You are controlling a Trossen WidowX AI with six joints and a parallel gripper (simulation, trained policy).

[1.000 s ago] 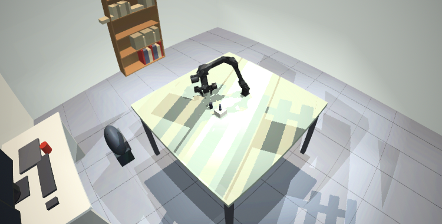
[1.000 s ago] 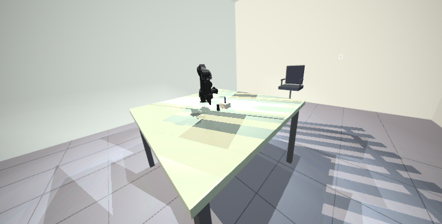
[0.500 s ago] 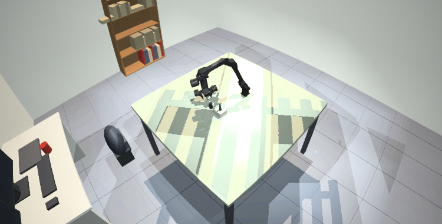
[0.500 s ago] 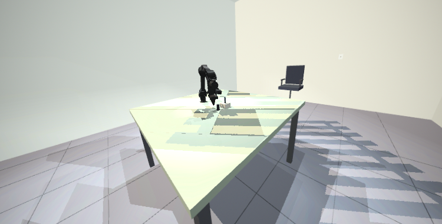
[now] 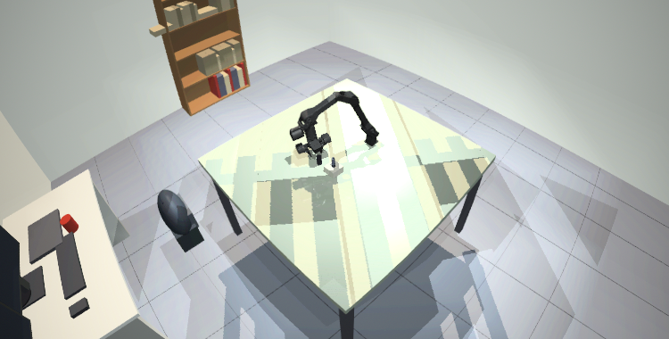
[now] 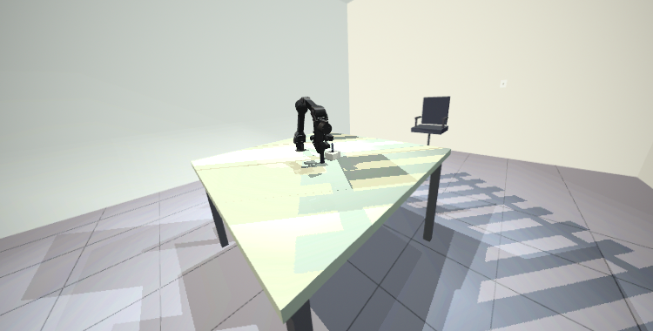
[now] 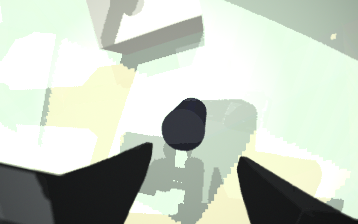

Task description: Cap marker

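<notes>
The dark cap lies 20 mm to the left of my gripper tip and 30 mm below it. The rest, counted from my gripper tip: white holder block (20 mm behind, 120 mm to the left, 40 mm below).
</notes>
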